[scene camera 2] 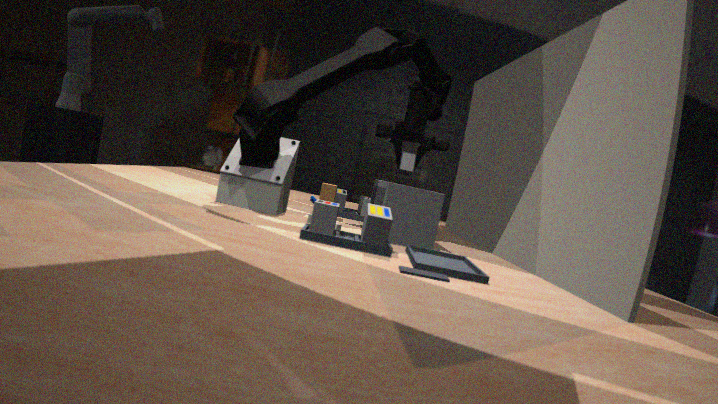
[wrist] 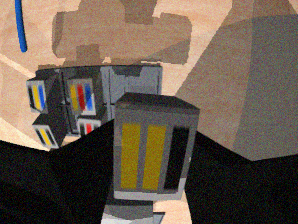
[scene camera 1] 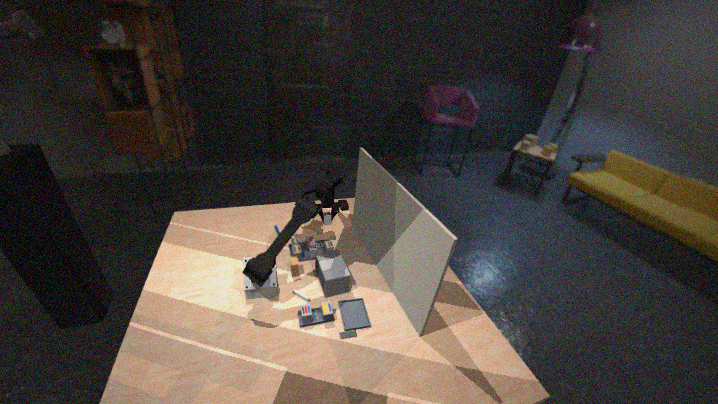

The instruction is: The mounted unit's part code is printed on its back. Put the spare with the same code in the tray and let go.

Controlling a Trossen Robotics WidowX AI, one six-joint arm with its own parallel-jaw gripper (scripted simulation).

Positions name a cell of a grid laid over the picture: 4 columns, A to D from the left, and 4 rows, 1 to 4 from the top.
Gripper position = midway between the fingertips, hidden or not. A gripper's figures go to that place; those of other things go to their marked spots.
The gripper (scene camera 2: C2) is 93 cm from the lens. A rack (scene camera 2: B3): 49 cm from the lens.
